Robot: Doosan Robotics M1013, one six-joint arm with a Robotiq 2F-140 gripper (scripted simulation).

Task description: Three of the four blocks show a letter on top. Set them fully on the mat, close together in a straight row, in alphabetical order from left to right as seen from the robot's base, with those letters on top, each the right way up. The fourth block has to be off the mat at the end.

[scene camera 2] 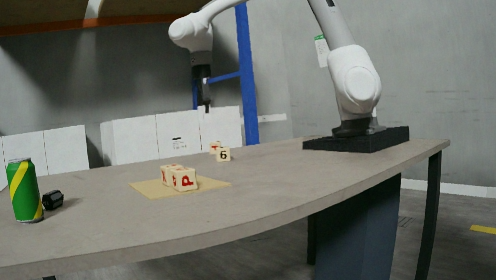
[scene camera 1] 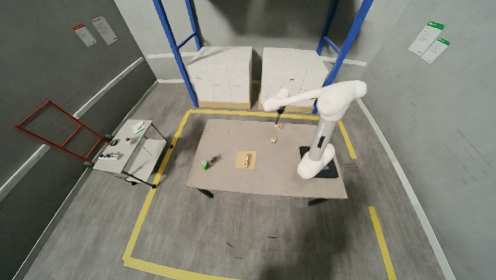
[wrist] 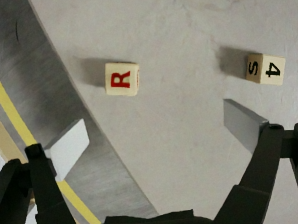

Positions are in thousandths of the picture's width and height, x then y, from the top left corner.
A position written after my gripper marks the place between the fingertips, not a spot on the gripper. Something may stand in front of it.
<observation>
In view: my gripper (scene camera 2: 412,438) and a block (wrist: 404,350).
My gripper shows as well in the wrist view (wrist: 515,547).
</observation>
